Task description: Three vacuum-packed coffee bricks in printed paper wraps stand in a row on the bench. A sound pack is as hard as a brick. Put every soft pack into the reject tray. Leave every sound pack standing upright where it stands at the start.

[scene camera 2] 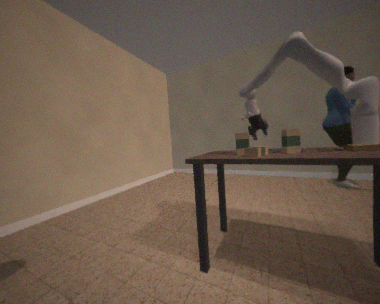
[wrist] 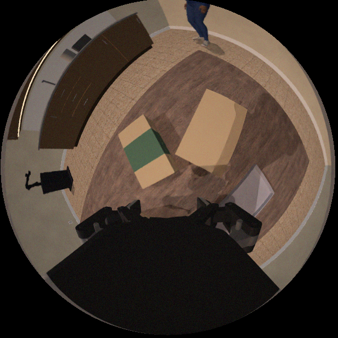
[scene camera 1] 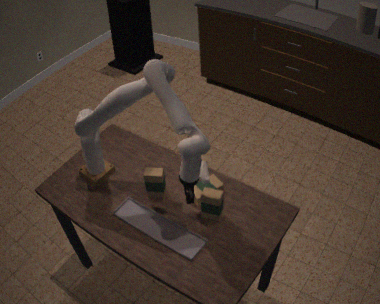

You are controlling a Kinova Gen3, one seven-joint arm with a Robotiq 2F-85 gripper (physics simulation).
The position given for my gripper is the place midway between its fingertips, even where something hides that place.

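Note:
A grey reject tray [wrist: 253, 192] is visible, as is my gripper [wrist: 168, 205].

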